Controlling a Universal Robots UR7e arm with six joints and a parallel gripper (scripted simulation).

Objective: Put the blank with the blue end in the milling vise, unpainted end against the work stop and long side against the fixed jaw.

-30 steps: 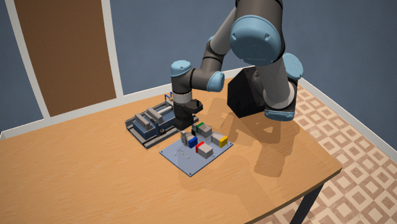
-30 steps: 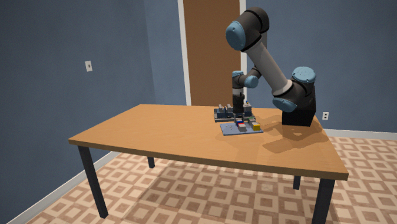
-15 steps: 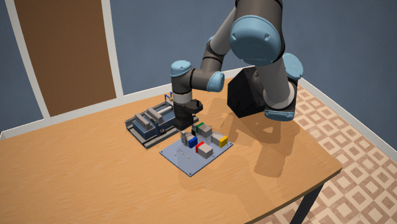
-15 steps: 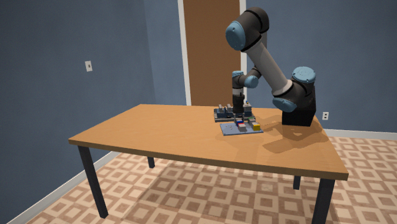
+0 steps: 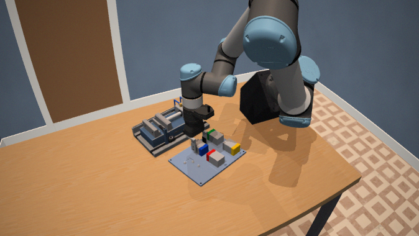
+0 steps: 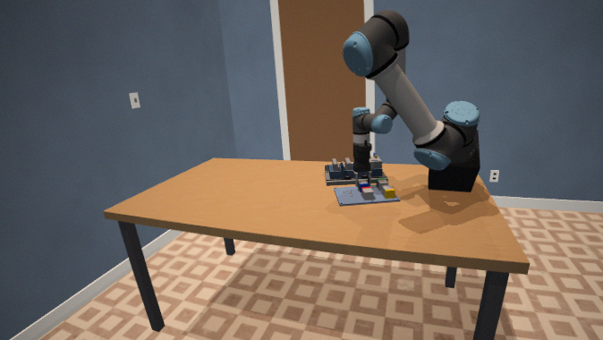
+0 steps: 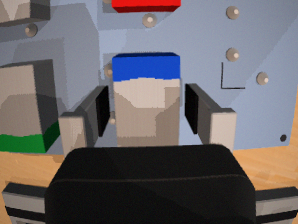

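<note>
Now: hand 20 mm above the blue-ended blank. The rest, counted from my hand: green-ended blank 90 mm behind, 20 mm to the right, 20 mm below; red-ended blank 20 mm behind, 90 mm to the left, 20 mm below; grey plate 10 mm behind, 40 mm to the left, 40 mm below.
</note>
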